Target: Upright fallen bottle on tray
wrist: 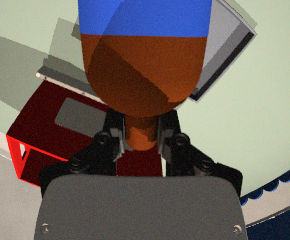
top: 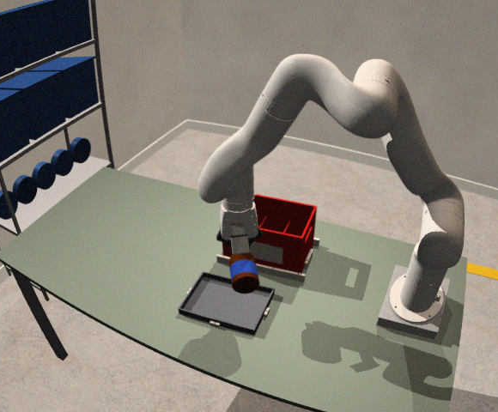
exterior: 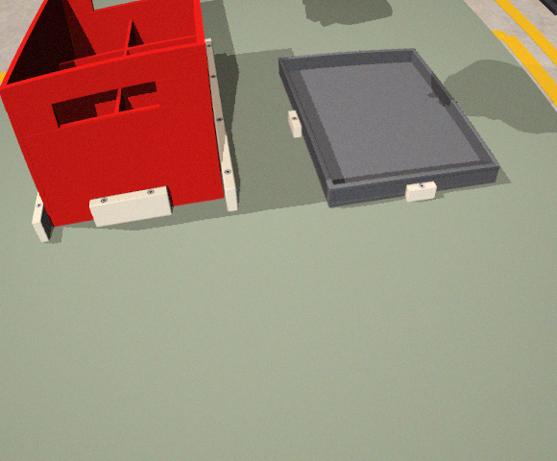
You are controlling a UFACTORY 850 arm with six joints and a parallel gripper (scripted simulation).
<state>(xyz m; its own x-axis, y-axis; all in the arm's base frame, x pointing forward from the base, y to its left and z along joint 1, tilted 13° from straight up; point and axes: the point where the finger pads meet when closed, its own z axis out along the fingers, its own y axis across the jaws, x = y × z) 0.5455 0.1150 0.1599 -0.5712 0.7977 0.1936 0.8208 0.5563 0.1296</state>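
Now: the bottle 5 cm to the left of my hand, 3 cm behind it and 1 cm below it. From my hand the other things lie so: grey tray: 19 cm below, 5 cm to the left, 3 cm ahead; then red crate: 24 cm to the right, 12 cm below, 2 cm ahead.
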